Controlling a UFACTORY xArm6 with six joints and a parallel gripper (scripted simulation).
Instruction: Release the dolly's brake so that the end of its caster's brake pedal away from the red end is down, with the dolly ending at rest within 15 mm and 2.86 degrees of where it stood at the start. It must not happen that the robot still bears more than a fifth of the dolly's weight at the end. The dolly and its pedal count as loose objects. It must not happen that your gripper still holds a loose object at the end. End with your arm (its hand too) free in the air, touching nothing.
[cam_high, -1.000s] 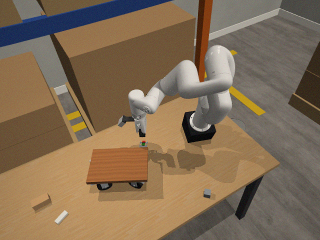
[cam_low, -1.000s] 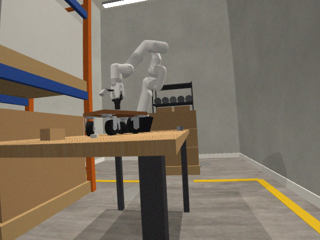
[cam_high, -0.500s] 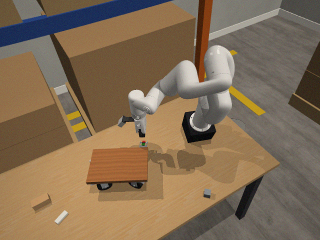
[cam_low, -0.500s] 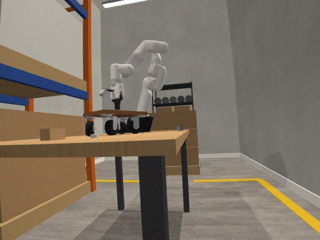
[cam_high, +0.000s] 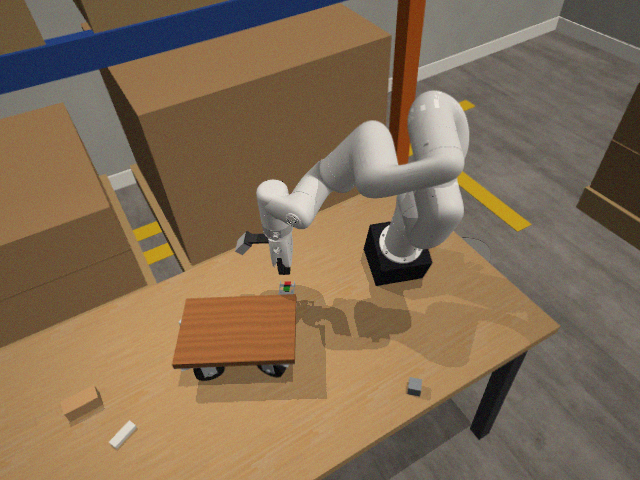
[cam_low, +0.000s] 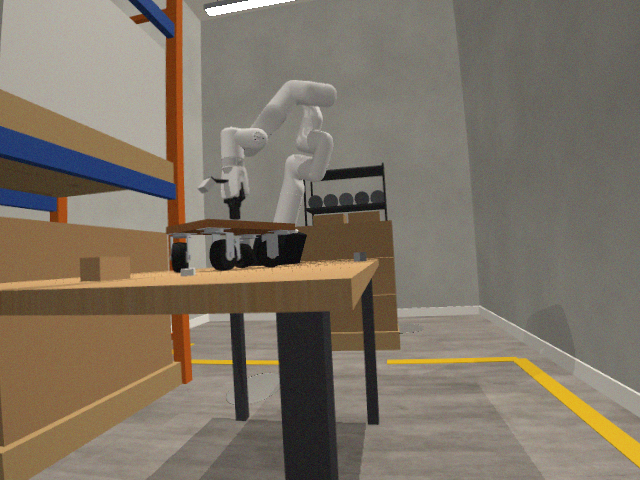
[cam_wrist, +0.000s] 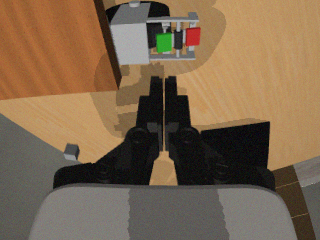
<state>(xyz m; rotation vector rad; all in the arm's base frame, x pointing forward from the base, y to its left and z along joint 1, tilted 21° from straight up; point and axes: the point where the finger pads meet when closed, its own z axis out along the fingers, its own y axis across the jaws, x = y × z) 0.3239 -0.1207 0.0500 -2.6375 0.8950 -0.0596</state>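
My gripper is now 10 cm above the brake pedal, 1 cm to the left of it and 1 cm past it. Round my hand: white bar: 53 cm ahead, 18 cm below, 8 cm to the left; then grey cube: 41 cm to the left, 17 cm below, 12 cm behind; then tan block: 59 cm ahead, 16 cm below, 5 cm to the right.
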